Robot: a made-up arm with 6 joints.
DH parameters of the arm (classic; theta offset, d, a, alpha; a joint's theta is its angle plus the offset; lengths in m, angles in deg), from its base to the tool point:
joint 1: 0 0.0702 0.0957 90
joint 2: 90 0.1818 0.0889 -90
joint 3: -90 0.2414 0.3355 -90
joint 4: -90 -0.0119 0.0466 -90
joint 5: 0 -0.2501 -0.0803 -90
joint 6: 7.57 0 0.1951 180
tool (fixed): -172.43 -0.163 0 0
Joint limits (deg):
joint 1: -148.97..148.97
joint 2: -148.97..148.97
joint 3: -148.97..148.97
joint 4: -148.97..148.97
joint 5: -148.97..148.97
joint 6: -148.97..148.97
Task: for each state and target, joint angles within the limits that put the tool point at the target. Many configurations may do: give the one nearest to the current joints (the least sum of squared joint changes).
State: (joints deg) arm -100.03 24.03 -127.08 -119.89 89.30 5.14
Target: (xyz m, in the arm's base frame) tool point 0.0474 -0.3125 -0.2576
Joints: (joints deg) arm -110.42 29.82 -114.24 -112.20 91.38 8.00
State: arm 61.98 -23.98 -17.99 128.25 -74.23 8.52
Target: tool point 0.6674 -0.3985 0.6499
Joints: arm 61.47 -33.39 22.15 117.03 -85.17 12.57
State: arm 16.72 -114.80 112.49 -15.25 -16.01 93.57
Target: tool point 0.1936 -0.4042 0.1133
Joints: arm -1.48 -114.56 108.45 -17.71 -16.74 95.11
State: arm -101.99 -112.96 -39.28 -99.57 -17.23 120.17
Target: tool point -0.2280 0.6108 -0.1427
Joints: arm -129.33 -69.51 -38.85 -120.15 -6.98 117.25
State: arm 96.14 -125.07 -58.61 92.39 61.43 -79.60
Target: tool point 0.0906 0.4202 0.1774
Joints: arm 125.71 -148.97 -41.57 61.76 59.37 -116.98
